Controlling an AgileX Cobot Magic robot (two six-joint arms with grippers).
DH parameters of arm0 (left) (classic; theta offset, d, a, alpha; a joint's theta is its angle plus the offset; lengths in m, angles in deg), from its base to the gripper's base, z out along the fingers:
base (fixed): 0 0 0 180
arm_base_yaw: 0 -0.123 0 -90
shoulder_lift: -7.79 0 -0.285 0
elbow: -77.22 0 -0.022 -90
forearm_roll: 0 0.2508 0 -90
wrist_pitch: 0 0 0.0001 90
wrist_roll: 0 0.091 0 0
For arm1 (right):
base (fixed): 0 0 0 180
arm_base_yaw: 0 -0.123 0 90
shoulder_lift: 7.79 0 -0.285 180
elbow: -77.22 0 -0.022 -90
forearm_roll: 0 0.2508 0 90
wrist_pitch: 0 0 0.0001 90
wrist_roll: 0 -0.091 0 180
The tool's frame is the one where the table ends.
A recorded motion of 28 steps. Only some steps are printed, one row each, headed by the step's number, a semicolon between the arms.
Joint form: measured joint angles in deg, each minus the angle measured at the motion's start. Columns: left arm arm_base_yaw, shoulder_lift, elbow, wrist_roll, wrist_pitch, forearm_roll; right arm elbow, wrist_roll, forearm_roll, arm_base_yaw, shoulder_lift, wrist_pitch.
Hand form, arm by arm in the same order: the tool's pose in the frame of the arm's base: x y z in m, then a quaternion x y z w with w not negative. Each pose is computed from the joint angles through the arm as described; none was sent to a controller.
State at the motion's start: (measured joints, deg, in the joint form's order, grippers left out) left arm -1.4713 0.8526 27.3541 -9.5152 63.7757 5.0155; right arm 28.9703 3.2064 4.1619 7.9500 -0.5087 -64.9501
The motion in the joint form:
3: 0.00 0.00 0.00 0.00 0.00 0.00; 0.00 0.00 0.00 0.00 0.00 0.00
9: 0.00 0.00 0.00 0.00 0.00 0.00; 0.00 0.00 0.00 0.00 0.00 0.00
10: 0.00 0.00 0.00 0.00 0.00 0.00; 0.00 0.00 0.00 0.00 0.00 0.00
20: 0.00 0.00 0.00 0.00 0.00 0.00; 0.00 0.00 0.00 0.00 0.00 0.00
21: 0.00 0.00 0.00 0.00 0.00 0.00; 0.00 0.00 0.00 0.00 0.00 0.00
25: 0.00 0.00 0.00 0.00 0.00 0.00; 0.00 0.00 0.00 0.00 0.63 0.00
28: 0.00 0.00 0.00 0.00 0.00 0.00; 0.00 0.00 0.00 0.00 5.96 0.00
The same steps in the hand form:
3: -0.0071 0.0070 0.2670 -0.08571 0.86347 0.00884 0.49699; -0.0092 0.0073 0.2731 0.03292 0.86692 -0.01220 0.49720
9: -0.0071 0.0070 0.2670 -0.08571 0.86347 0.00884 0.49699; -0.0092 0.0073 0.2731 0.03292 0.86692 -0.01220 0.49720
10: -0.0071 0.0070 0.2670 -0.08571 0.86347 0.00884 0.49699; -0.0092 0.0073 0.2731 0.03292 0.86692 -0.01220 0.49720
20: -0.0071 0.0070 0.2670 -0.08571 0.86347 0.00884 0.49699; -0.0092 0.0073 0.2731 0.03292 0.86692 -0.01220 0.49720
21: -0.0071 0.0070 0.2670 -0.08571 0.86347 0.00884 0.49699; -0.0092 0.0073 0.2731 0.03292 0.86692 -0.01220 0.49720
25: -0.0071 0.0070 0.2670 -0.08571 0.86347 0.00884 0.49699; -0.0076 0.0071 0.2732 0.03323 0.86963 -0.01172 0.49245
28: -0.0071 0.0070 0.2670 -0.08571 0.86347 0.00884 0.49699; 0.0063 0.0052 0.2734 0.03583 0.89144 -0.00764 0.45166

